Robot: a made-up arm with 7 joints.
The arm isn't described. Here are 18 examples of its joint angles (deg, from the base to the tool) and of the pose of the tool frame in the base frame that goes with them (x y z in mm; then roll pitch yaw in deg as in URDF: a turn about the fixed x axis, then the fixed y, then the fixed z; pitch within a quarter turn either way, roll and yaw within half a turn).
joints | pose
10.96 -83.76 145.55 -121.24 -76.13 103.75 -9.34 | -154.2 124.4 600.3 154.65 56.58 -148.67
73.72 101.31 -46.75 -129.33 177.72 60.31 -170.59 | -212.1 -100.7 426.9 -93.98 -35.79 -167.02
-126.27 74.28 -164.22 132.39 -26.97 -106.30 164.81 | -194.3 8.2 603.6 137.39 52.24 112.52
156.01 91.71 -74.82 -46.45 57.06 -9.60 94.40 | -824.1 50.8 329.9 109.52 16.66 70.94
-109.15 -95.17 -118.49 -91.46 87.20 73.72 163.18 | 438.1 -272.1 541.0 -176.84 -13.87 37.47
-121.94 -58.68 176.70 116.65 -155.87 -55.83 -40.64 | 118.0 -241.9 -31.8 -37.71 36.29 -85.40
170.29 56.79 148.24 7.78 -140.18 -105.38 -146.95 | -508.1 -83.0 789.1 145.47 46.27 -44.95
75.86 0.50 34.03 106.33 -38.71 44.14 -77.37 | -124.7 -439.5 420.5 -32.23 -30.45 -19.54
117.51 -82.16 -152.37 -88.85 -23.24 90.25 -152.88 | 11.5 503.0 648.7 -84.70 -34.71 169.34
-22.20 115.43 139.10 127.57 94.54 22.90 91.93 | 282.9 -131.1 538.1 -166.29 -1.19 -6.93
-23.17 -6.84 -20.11 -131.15 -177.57 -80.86 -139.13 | -289.7 -303.8 400.6 -135.64 -39.78 -12.33
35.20 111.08 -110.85 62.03 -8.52 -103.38 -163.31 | 667.2 -159.2 71.8 51.02 -14.11 -159.15
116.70 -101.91 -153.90 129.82 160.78 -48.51 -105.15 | 76.7 -103.6 -32.5 -94.46 -55.20 -34.40
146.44 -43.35 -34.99 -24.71 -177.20 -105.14 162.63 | 420.0 340.1 786.8 167.81 44.84 -116.58
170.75 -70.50 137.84 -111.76 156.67 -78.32 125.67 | 231.5 -224.5 682.9 -150.02 -4.60 100.06
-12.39 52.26 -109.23 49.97 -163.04 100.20 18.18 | 456.3 288.6 754.0 116.01 26.38 -125.12
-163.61 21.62 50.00 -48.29 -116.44 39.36 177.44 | -145.7 -299.2 959.7 -133.93 -64.08 20.96
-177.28 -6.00 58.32 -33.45 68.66 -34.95 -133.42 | 181.0 -280.6 1014.7 125.40 -2.03 171.24
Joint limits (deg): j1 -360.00..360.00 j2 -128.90..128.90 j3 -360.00..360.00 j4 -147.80..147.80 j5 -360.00..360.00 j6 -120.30..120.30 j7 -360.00..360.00
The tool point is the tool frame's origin. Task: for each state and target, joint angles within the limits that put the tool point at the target. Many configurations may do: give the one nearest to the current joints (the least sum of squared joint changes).
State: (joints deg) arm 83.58 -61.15 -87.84 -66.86 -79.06 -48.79 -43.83
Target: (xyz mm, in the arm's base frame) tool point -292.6 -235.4 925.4
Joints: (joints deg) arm 58.96 -14.93 -107.91 -56.16 -81.55 -42.98 -43.83
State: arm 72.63 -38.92 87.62 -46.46 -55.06 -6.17 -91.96
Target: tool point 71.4 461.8 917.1
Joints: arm 42.99 -27.42 103.77 -49.66 -54.82 -3.22 -91.96
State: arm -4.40 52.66 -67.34 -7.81 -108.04 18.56 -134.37
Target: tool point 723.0 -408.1 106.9
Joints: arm 4.80 102.94 -89.54 -38.98 -111.67 21.97 -134.37
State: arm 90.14 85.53 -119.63 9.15 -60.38 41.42 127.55
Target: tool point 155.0 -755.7 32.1
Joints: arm 93.36 118.66 -111.80 25.95 -56.10 63.92 127.55
